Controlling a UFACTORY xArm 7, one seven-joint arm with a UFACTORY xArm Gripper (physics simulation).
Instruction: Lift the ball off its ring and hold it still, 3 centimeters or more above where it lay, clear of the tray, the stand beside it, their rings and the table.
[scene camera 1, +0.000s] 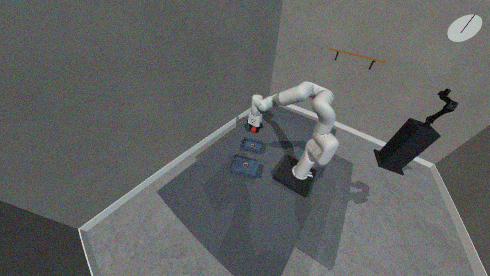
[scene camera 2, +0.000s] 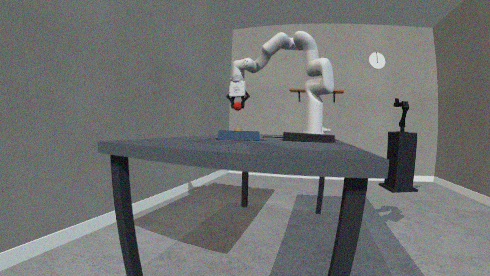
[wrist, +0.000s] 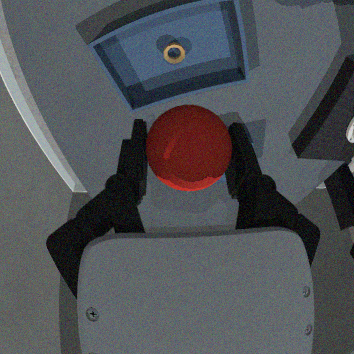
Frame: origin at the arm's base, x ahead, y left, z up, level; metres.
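Seen in the pictures: gripper, fingertip midpoint: (scene camera 1: 254, 131) (scene camera 2: 237, 108) (wrist: 186, 134); arm's base at its link origin: (scene camera 1: 299, 172) (scene camera 2: 313, 134).
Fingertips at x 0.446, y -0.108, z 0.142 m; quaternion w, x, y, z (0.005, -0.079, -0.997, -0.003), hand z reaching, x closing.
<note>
Offsets run from my fingertips to a thing's middle. "pt": to the spot under its first point.
The red ball {0.000 m ahead, 0.001 m right, 0.012 m up} (scene camera 1: 254, 129) (scene camera 2: 237, 106) (wrist: 189, 150) is between the two black fingers of my gripper (scene camera 1: 254, 128) (scene camera 2: 237, 104) (wrist: 186, 134), which is shut on it. The ball hangs well above the table, with a wide gap under it in scene view 2, touching neither tray nor stand. The blue hollow tray {0.002 m ahead, 0.000 m left, 0.161 m down} (scene camera 1: 245, 146) (wrist: 215, 35) has a bare orange ring {pt 0.012 m ahead, 0.001 m left, 0.163 m down} (wrist: 166, 54) on its floor. The blue stand (scene camera 1: 237, 168) (scene camera 2: 239, 136) is beside it, with its own ring {pt 0.045 m back, 0.262 m left, 0.124 m down} (scene camera 1: 243, 165) on top. In the wrist view the stand is largely hidden.
The grey table (scene camera 2: 175, 150) carries the tray, the stand and the arm's black base plate (scene camera 1: 285, 181) (scene camera 2: 308, 137), right of the stand. A black pedestal (scene camera 1: 410, 145) (scene camera 2: 401, 160) with a small black arm stands off to the right. A wall shelf (scene camera 1: 357, 55) (scene camera 2: 316, 91) hangs behind.
</note>
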